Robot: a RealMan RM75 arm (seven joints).
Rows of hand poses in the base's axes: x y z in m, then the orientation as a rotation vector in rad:
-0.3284 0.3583 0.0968 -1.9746 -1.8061 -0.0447
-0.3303 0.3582 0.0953 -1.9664 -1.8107 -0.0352
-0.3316 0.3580 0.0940 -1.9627 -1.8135 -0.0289
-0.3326 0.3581 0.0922 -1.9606 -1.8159 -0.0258
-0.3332 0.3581 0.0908 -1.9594 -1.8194 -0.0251
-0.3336 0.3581 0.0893 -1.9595 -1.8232 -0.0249
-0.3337 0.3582 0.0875 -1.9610 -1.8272 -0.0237
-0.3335 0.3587 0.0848 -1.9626 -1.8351 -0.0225
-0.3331 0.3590 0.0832 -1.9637 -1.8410 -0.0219
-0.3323 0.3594 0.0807 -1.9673 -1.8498 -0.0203
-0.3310 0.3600 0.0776 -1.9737 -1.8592 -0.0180
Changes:
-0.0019 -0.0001 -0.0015 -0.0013 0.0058 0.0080
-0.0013 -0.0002 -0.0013 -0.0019 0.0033 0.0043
-0.0010 0.0001 -0.0018 -0.0012 0.0012 0.0028
-0.0006 0.0000 -0.0014 -0.0011 -0.0011 0.0025
-0.0004 0.0000 -0.0015 -0.0018 -0.0020 0.0019
-0.0001 0.0001 -0.0018 -0.0032 -0.0022 0.0015
0.0002 0.0005 -0.0027 -0.0049 -0.0044 0.0035
0.0004 0.0003 -0.0016 -0.0035 -0.0034 0.0026
0.0008 0.0004 -0.0025 -0.0067 -0.0055 0.0030
0.0013 0.0006 -0.0031 -0.0090 -0.0067 0.0020

